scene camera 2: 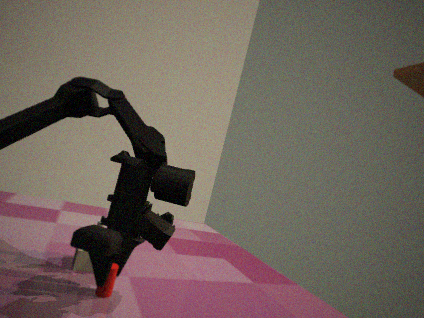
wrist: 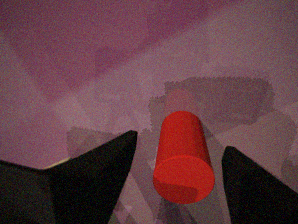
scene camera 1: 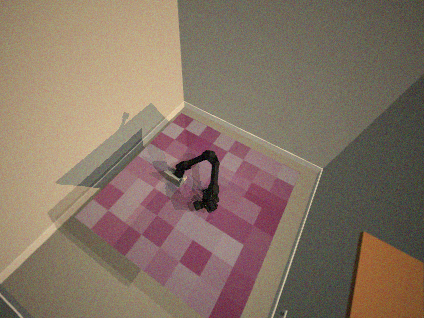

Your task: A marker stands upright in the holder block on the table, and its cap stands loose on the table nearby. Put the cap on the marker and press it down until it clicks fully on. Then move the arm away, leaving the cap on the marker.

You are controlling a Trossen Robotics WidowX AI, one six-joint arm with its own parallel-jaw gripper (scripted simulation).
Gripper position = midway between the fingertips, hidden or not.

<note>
I see my gripper (scene camera 2: 108, 280) and a red cap (wrist: 183, 174).
My gripper also shows in the wrist view (wrist: 180, 146).
</note>
